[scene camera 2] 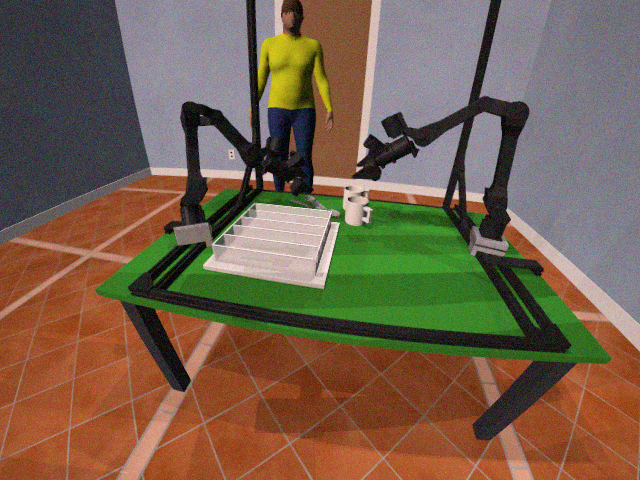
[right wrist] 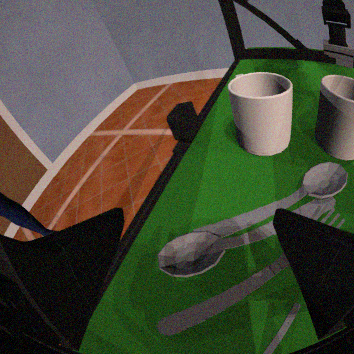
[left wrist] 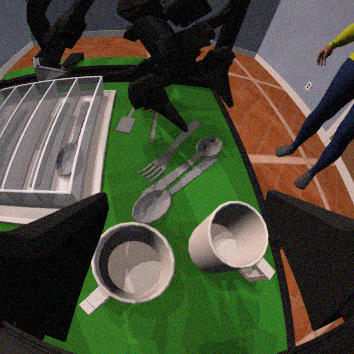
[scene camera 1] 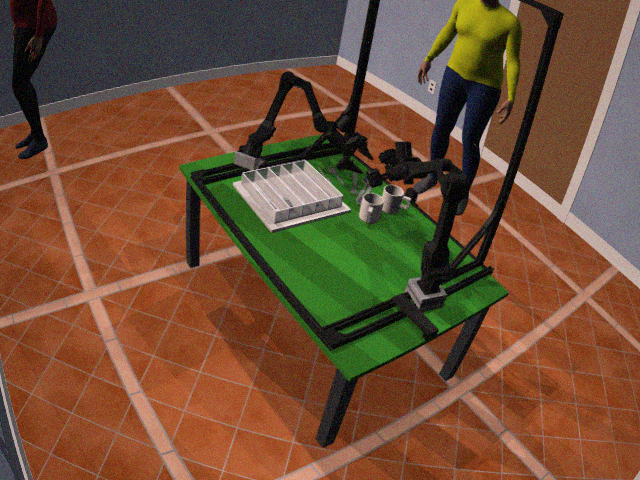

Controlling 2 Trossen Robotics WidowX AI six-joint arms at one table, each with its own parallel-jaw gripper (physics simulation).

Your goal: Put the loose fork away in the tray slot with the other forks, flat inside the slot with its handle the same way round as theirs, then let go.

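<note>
The loose grey fork (left wrist: 183, 135) (right wrist: 225, 298) lies on the green table beyond two spoons, its tines toward the tray side in the left wrist view. My right gripper (right wrist: 201, 217) (scene camera 2: 296, 184) is open above the table, near the fork's handle end; one finger hides part of the fork in the right wrist view. My left gripper (left wrist: 188, 199) (scene camera 2: 360, 171) is open and empty above the mugs. The white tray (scene camera 1: 273, 225) (scene camera 2: 330, 258) (left wrist: 109, 115) has long parallel slots. A spoon (left wrist: 67, 156) lies in its nearest slot; which slot holds the forks is unclear.
Two loose spoons (left wrist: 151, 206) (left wrist: 209, 146) lie partly overlapping beside the fork. Two white mugs (left wrist: 134, 263) (left wrist: 229, 237) stand beside them. A spatula-like piece (left wrist: 126, 124) and a thin utensil (left wrist: 154, 128) lie between the tray and the right gripper.
</note>
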